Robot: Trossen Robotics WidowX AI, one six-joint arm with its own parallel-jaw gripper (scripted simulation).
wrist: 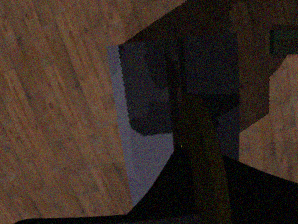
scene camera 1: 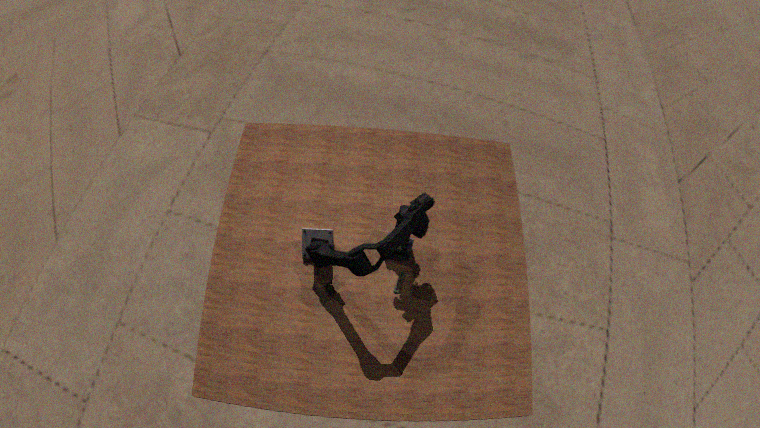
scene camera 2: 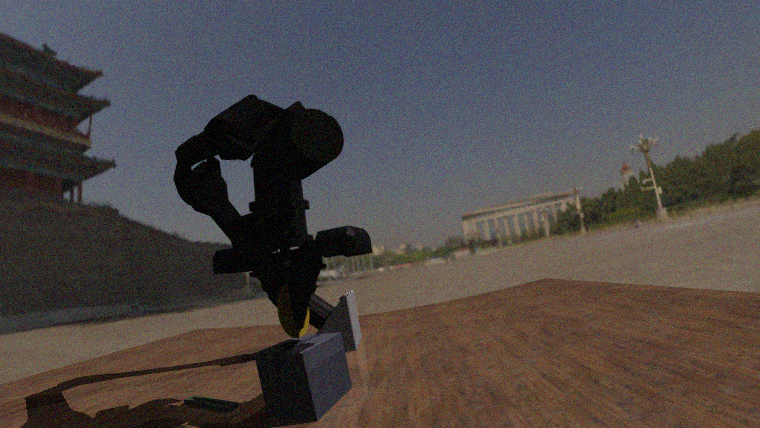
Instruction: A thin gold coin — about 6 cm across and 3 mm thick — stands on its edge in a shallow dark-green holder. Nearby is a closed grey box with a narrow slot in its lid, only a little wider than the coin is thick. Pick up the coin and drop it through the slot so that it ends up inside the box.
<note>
My gripper (scene camera 2: pixel 297 329) holds a gold coin (scene camera 2: pixel 286 319).
My gripper shows as well in the wrist view (wrist: pixel 188 156).
</note>
